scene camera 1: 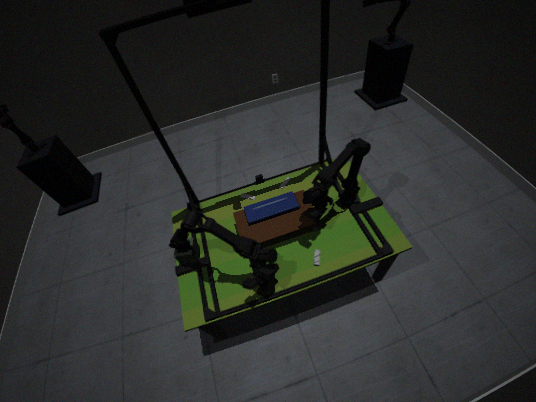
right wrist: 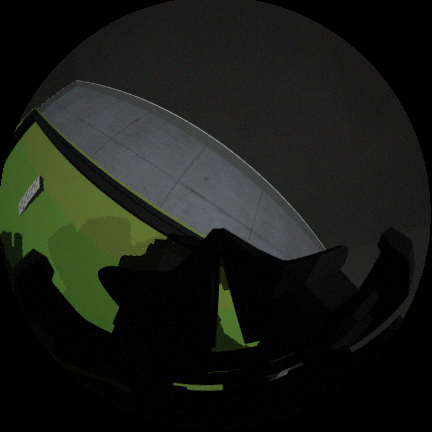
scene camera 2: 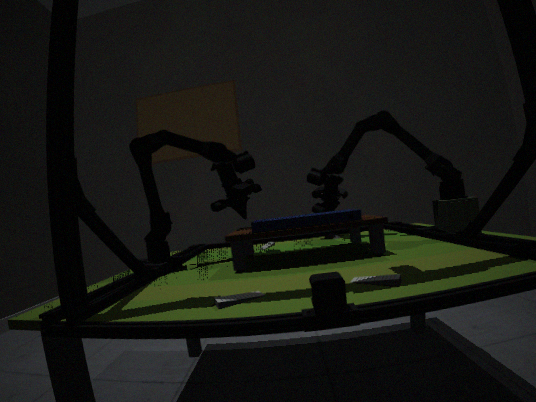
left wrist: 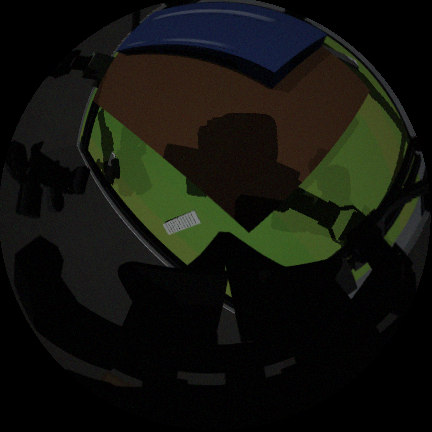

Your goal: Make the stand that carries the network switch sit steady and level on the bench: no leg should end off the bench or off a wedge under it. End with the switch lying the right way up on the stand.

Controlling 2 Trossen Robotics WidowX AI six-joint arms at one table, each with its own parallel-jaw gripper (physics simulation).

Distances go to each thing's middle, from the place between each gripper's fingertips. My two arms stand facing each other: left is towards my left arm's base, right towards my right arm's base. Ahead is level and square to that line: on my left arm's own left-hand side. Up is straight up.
My left hand is 13 cm past the brown stand (scene camera 2: pixel 241 241), 19 cm to the left of it and 8 cm above it. Also, from my left hand: blue network switch (scene camera 1: pixel 285 203) (18 cm behind, 19 cm to the right, 2 cm below).
I see the brown stand 360 mm behind my right hand, 180 mm to the left of it and 50 mm below it. From my right hand the other things lie so: blue network switch 420 mm behind, 170 mm to the left, 20 mm above.
